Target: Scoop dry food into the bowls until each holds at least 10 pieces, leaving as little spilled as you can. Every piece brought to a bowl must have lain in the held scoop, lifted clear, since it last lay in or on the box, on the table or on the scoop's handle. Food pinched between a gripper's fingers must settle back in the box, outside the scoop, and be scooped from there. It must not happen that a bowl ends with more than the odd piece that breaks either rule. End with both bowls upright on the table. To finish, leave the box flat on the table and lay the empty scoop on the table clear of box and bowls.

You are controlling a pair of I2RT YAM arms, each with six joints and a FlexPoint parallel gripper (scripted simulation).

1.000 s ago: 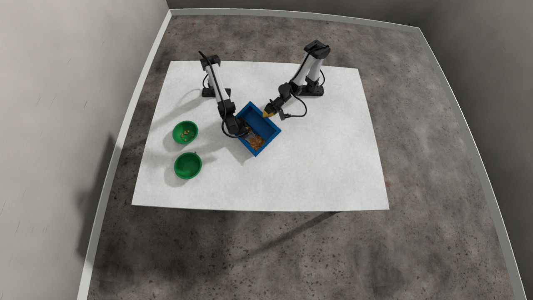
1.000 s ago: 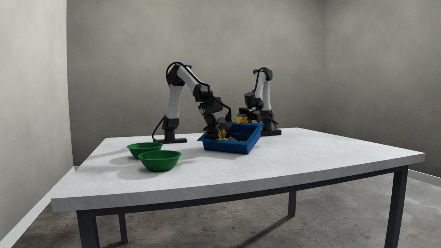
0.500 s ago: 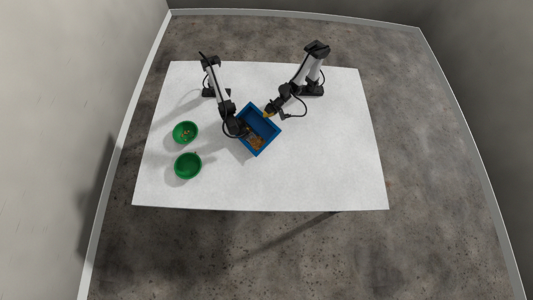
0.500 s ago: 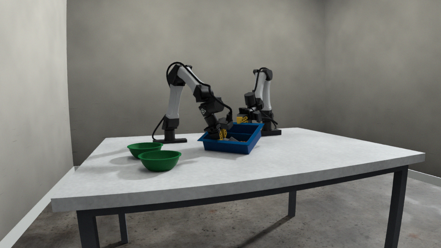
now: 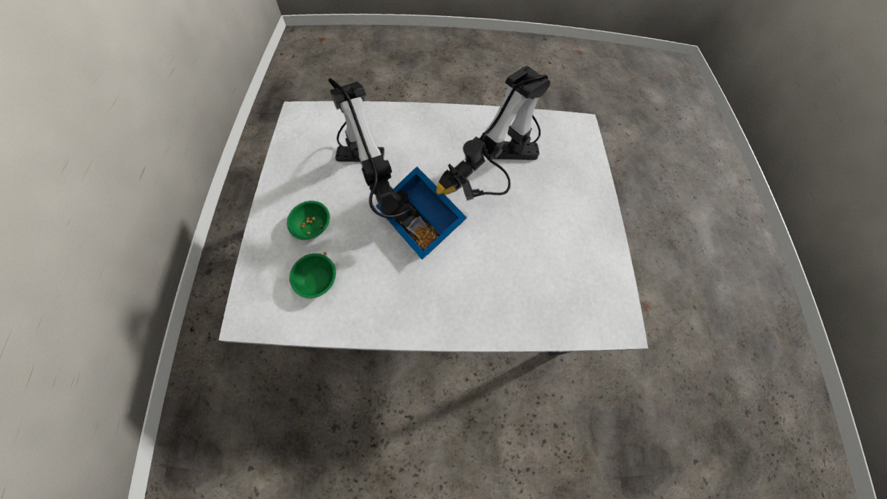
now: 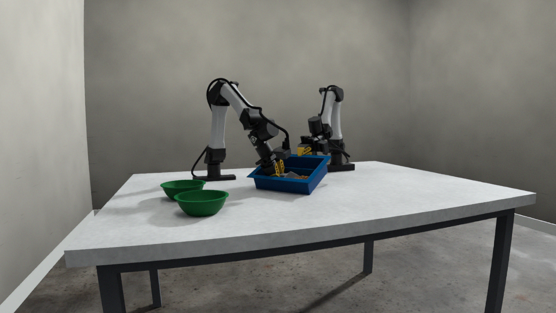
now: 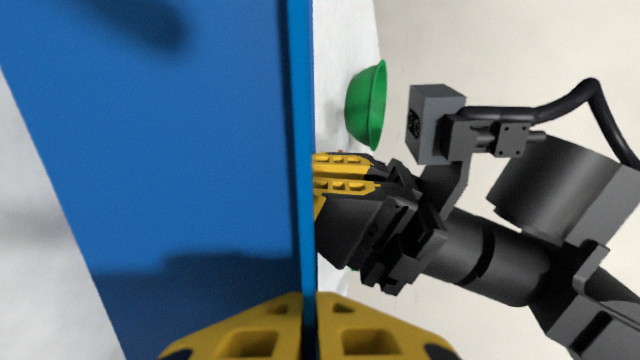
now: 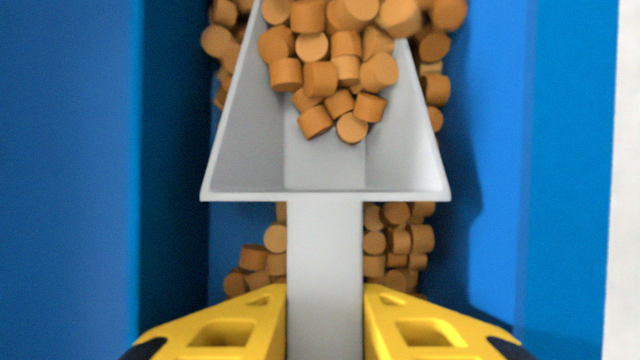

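My right gripper is now 3 cm to the right of the grey scoop, 3 cm short of it and 1 cm above it. Also, from my right hand: blue box: 5 cm to the left, 1 cm behind, 1 cm above.
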